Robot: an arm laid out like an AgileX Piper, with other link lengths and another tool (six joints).
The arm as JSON. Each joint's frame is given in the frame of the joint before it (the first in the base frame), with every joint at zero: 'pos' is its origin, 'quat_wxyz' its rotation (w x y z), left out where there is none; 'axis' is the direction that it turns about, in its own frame. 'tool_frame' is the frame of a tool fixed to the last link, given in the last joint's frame.
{
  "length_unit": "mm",
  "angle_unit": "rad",
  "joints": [
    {
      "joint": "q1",
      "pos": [
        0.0,
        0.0,
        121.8
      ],
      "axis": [
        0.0,
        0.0,
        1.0
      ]
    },
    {
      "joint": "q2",
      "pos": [
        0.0,
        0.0,
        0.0
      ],
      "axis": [
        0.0,
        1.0,
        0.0
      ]
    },
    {
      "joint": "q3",
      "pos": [
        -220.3,
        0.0,
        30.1
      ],
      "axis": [
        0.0,
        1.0,
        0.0
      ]
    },
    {
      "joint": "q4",
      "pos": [
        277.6,
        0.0,
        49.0
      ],
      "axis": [
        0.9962,
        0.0,
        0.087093
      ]
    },
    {
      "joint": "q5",
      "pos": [
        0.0,
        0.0,
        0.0
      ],
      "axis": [
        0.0,
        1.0,
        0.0
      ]
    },
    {
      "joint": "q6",
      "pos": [
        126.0,
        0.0,
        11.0
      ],
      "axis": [
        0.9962,
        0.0,
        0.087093
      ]
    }
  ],
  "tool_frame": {
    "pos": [
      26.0,
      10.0,
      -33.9
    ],
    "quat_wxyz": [
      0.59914,
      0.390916,
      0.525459,
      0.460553
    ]
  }
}
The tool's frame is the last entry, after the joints.
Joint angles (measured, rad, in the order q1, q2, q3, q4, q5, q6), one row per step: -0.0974, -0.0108, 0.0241, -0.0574, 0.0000, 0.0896; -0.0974, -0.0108, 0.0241, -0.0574, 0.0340, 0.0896; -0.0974, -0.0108, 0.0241, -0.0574, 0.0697, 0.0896; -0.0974, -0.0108, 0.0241, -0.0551, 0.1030, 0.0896; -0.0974, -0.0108, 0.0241, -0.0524, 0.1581, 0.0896; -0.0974, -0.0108, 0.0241, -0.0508, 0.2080, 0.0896; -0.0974, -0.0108, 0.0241, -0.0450, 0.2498, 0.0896; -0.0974, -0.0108, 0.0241, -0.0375, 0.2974, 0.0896; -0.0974, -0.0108, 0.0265, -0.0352, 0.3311, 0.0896; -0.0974, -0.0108, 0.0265, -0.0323, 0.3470, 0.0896; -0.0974, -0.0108, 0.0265, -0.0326, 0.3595, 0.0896; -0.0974, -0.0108, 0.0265, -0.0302, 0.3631, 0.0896; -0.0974, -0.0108, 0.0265, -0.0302, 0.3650, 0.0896; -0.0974, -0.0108, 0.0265, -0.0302, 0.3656, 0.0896
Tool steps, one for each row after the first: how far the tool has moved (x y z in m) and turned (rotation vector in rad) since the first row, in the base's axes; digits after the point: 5 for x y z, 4 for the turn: -0.00092, -0.00020, -0.00513, 0.0034, 0.0338, -0.0019; -0.00208, -0.00039, -0.01048, 0.0071, 0.0692, -0.0040; -0.00332, -0.00043, -0.01541, 0.0127, 0.1021, -0.0056; -0.00573, -0.00048, -0.02348, 0.0209, 0.1566, -0.0083; -0.00829, -0.00049, -0.03068, 0.0276, 0.2060, -0.0107; -0.01069, -0.00013, -0.03656, 0.0374, 0.2470, -0.0118; -0.01369, 0.00046, -0.04312, 0.0495, 0.2936, -0.0126; -0.01609, 0.00072, -0.04870, 0.0553, 0.3293, -0.0137; -0.01724, 0.00100, -0.05081, 0.0597, 0.3449, -0.0137; -0.01818, 0.00101, -0.05248, 0.0607, 0.3573, -0.0143; -0.01844, 0.00123, -0.05294, 0.0634, 0.3607, -0.0139; -0.01858, 0.00124, -0.05319, 0.0636, 0.3626, -0.0140; -0.01863, 0.00124, -0.05327, 0.0636, 0.3632, -0.0140
